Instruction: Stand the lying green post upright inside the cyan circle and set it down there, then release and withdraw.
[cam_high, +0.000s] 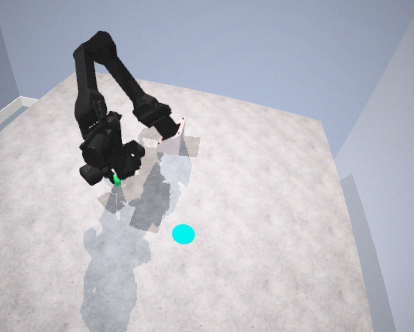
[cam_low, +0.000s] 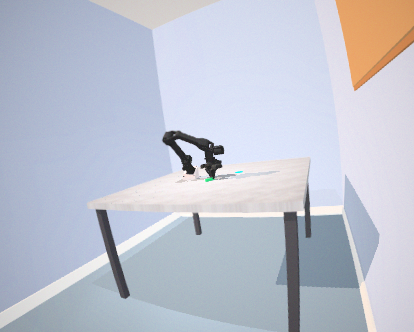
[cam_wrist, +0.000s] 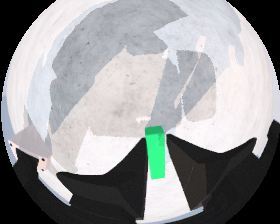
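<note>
Right now my gripper tip is 240 mm to the right of the cyan circle, 100 mm short of it and 10 mm above it. Round my gripper tip: green post (20 mm to the right, 10 mm behind).
</note>
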